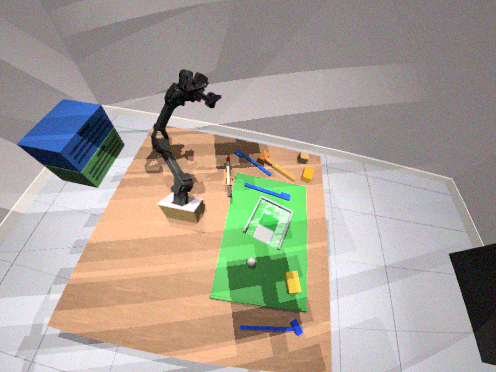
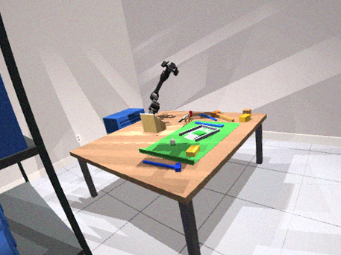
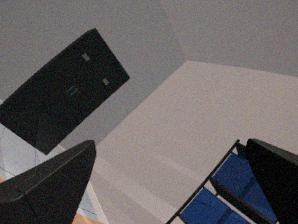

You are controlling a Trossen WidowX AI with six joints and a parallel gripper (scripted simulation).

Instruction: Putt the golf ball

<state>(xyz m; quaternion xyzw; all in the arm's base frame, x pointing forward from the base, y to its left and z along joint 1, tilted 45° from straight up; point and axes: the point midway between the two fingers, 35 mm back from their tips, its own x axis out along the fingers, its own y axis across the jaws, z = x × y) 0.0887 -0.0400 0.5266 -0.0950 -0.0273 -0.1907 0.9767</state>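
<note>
My gripper tip is 51 cm above the red putter, 9 cm short of it and 3 cm to the left of it. From my gripper tip the other things lie so: green mat: 57 cm below, 42 cm ahead, 29 cm to the right; then yellow block: 61 cm ahead, 55 cm below, 50 cm to the right; then white golf ball: 55 cm below, 47 cm to the right, 38 cm ahead.
</note>
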